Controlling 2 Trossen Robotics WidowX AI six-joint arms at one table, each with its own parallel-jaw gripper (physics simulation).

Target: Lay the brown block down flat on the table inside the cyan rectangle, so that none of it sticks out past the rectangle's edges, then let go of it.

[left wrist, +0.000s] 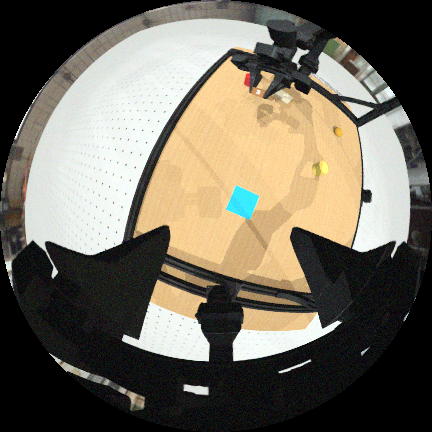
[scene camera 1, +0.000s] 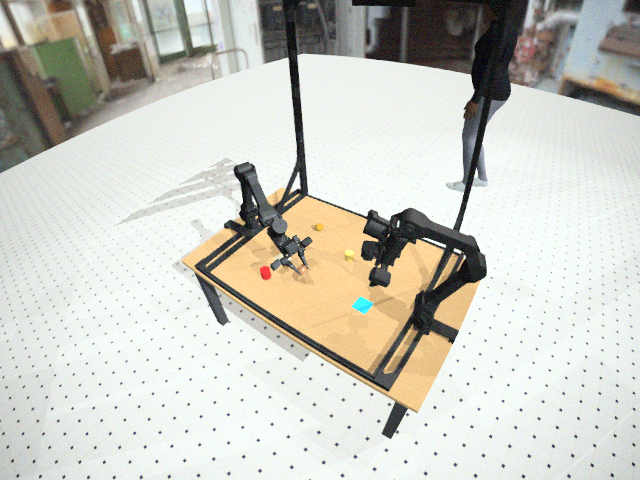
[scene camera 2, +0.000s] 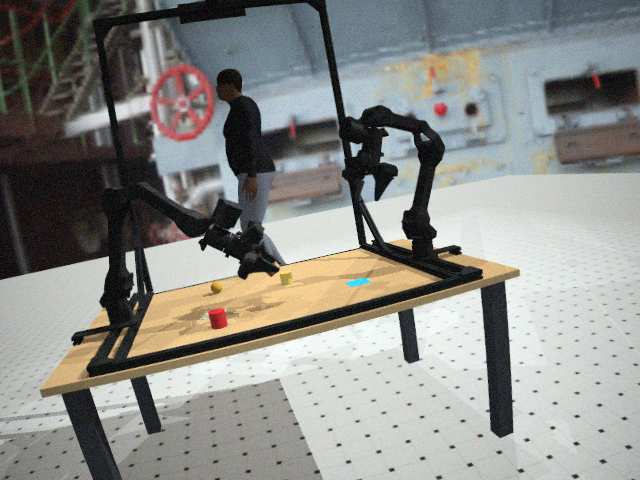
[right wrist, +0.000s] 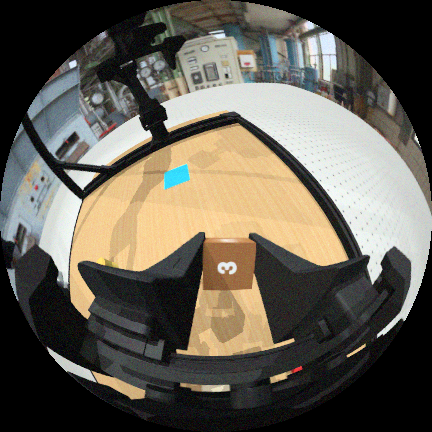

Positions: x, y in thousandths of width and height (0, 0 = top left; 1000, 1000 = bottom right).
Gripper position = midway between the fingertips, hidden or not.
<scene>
The left gripper (scene camera 2: 571, 420) is open, with nothing in its grasp. The right gripper (scene camera 2: 437, 557) holds a brown block (right wrist: 527, 608), clear of everything else.
The left gripper also shows in the left wrist view (left wrist: 541, 538), in scene camera 1 (scene camera 1: 584, 574) and in the right wrist view (right wrist: 353, 177). The right gripper shows as well in the left wrist view (left wrist: 594, 221), in scene camera 1 (scene camera 1: 476, 566) and in the right wrist view (right wrist: 524, 550).
</scene>
